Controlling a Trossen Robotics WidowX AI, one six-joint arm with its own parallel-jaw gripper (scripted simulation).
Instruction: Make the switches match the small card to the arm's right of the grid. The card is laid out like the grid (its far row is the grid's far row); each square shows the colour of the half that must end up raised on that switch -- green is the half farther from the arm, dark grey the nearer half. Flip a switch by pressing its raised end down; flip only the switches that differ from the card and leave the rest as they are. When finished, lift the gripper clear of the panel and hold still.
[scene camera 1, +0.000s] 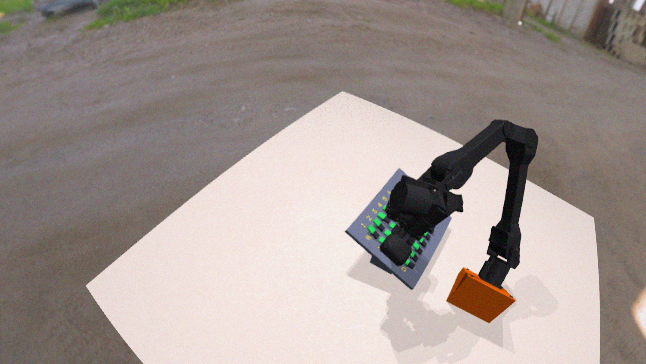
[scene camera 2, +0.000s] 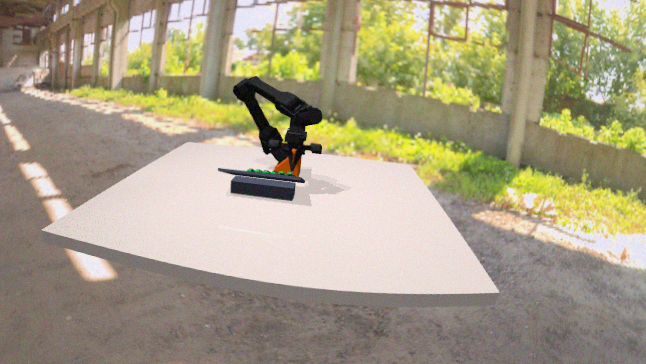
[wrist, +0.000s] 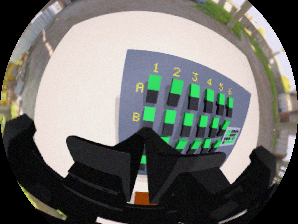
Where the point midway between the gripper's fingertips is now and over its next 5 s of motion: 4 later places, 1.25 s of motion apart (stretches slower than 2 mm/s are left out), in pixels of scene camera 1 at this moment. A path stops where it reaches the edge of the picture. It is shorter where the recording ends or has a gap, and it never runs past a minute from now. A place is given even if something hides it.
The gripper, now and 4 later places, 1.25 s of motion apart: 390, 242; 389, 244; 405, 229; 395, 236; 394, 237
